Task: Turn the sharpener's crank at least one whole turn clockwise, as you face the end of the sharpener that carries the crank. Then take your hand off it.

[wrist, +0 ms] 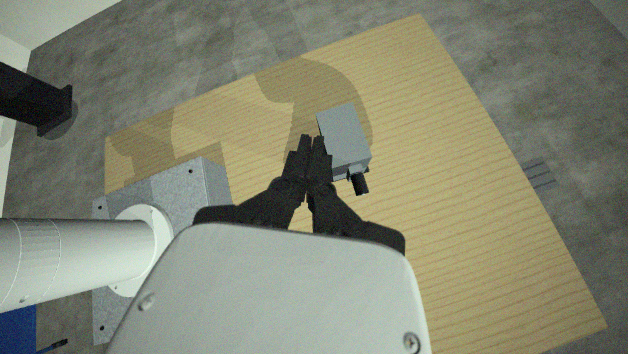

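The sharpener (345, 135) is a grey box standing on the wooden table top, just right of the picture's middle. The end that carries the crank faces the lower part of the picture. The crank's black handle (359, 184) sticks out from that end, pointing down and slightly right. My gripper (312, 150) is shut and empty. Its black fingertips show at the left side of the sharpener's body, partly in front of its left edge. The handle is right of the fingers and apart from them. Whether a finger touches the body, I cannot tell. Part of the crank's arm is hidden.
The wooden table top (450, 215) spreads under the sharpener, with grey floor (520, 65) beyond its edges. The metal base block (172, 187) and the white arm (85, 250) are at the left. A black post (35, 100) stands at the upper left, a blue object (17, 327) at the lower left.
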